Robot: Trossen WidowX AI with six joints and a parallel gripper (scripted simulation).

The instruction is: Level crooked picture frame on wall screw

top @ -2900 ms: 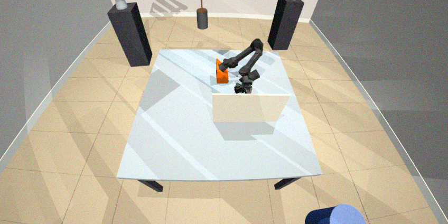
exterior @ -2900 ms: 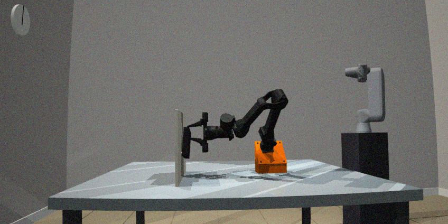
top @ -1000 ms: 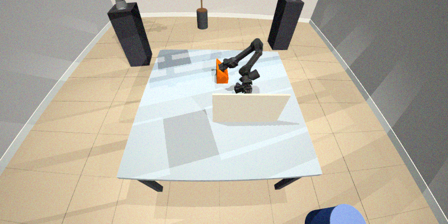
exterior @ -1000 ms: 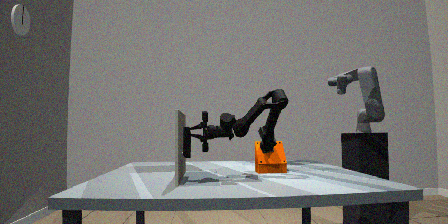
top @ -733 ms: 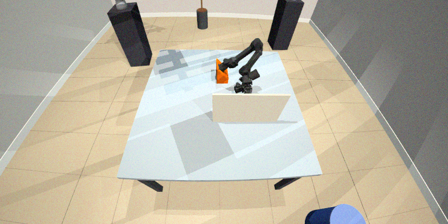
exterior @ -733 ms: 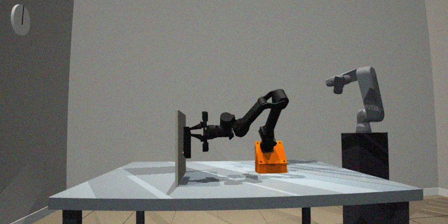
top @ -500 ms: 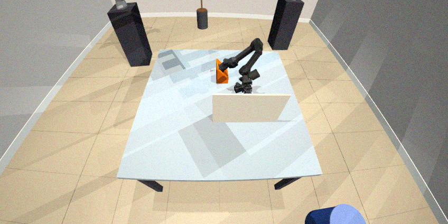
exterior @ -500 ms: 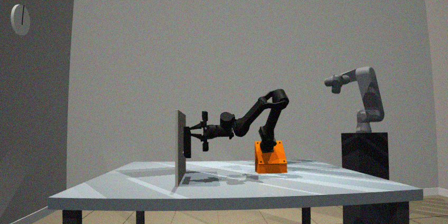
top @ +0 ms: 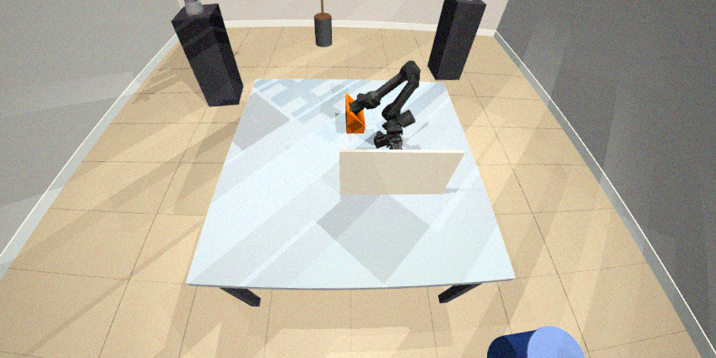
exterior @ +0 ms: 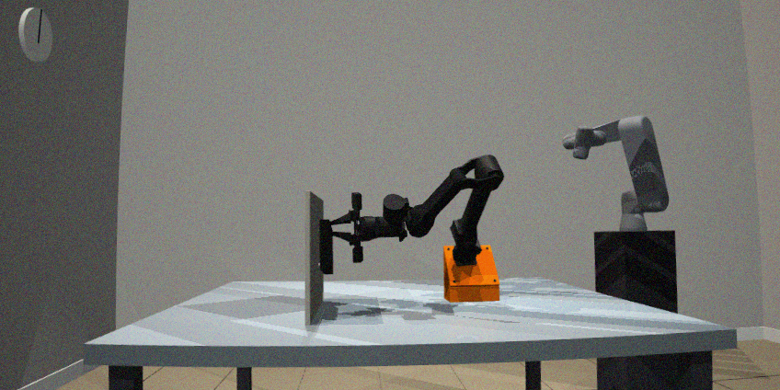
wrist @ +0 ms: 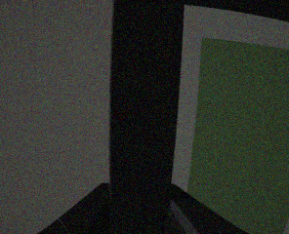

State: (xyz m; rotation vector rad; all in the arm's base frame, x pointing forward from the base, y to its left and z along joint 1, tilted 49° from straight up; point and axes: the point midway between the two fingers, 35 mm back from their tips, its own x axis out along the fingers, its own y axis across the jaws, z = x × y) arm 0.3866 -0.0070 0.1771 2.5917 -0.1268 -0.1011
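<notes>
Now: the picture frame 50 mm below my gripper tip, 10 mm to the left of it and 10 mm ahead of it. The rest, counted from my gripper tip: wall panel: 70 mm below, 20 mm ahead, 10 mm to the left.
</notes>
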